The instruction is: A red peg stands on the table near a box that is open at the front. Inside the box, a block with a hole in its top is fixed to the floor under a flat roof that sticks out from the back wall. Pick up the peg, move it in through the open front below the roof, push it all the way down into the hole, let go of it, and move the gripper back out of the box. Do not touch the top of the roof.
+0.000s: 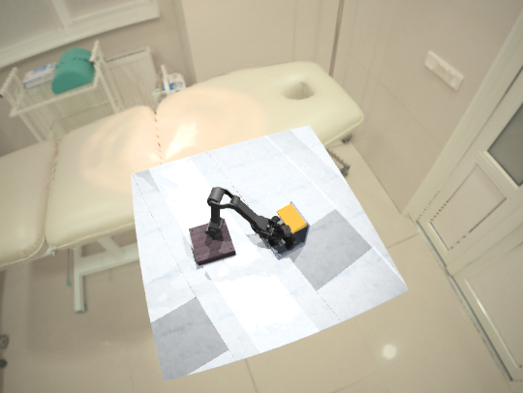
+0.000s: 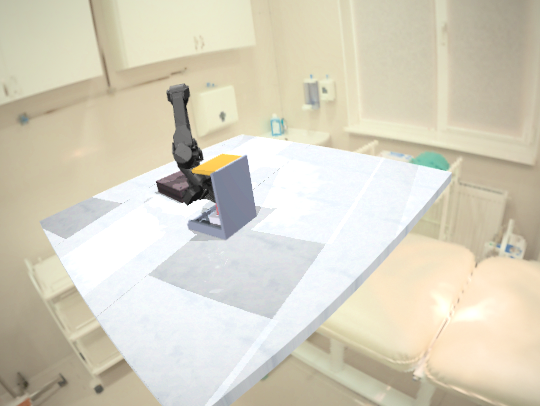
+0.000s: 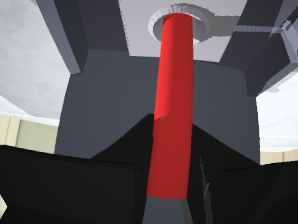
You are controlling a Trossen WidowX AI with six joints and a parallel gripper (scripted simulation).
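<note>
Right now my gripper tip is 30 mm past the red peg, 10 mm to the left of it and 10 mm above it. From my gripper tip the other things lie so: roof 130 mm above, 10 mm to the left, 10 mm behind; grey back wall 40 mm ahead, 40 mm above, 20 mm to the left.
</note>
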